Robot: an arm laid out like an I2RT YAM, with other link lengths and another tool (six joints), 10 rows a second.
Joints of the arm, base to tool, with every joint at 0 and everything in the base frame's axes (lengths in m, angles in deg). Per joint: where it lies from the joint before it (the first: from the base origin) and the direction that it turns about. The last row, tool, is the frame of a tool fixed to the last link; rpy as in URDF.
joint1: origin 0 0 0.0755 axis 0 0 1
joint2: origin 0.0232 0.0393 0.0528 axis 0 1 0
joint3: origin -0.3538 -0.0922 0 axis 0 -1 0
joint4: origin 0.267 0.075 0.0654 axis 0 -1 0
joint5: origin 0.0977 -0.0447 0.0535 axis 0 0 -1
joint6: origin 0.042 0 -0.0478 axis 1 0 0
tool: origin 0.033 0.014 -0.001 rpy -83.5 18.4 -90
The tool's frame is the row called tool.
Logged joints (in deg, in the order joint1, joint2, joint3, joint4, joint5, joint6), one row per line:
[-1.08 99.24 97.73 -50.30 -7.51 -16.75]
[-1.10 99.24 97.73 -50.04 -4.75 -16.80]
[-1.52 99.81 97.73 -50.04 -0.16 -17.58]
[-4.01 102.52 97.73 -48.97 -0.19 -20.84]
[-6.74 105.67 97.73 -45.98 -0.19 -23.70]
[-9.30 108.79 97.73 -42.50 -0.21 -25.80]
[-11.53 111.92 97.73 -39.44 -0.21 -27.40]
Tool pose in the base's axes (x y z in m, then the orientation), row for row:
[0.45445 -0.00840 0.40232 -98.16 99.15 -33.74]
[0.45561 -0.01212 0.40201 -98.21 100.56 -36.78]
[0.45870 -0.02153 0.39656 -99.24 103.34 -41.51]
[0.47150 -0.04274 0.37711 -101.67 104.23 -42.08]
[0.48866 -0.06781 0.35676 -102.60 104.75 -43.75]
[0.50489 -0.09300 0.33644 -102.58 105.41 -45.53]
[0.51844 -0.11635 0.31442 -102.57 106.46 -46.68]
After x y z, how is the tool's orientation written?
As a rotation vector, in degrees.
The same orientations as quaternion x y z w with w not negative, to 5 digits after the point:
[-0.64952 0.65607 -0.22326 0.31281]
[-0.64518 0.66061 -0.24162 0.29826]
[-0.64136 0.66785 -0.26827 0.26583]
[-0.65026 0.66663 -0.26913 0.24562]
[-0.65202 0.66568 -0.27803 0.23332]
[-0.64912 0.66703 -0.28811 0.22520]
[-0.64598 0.67048 -0.29399 0.21621]

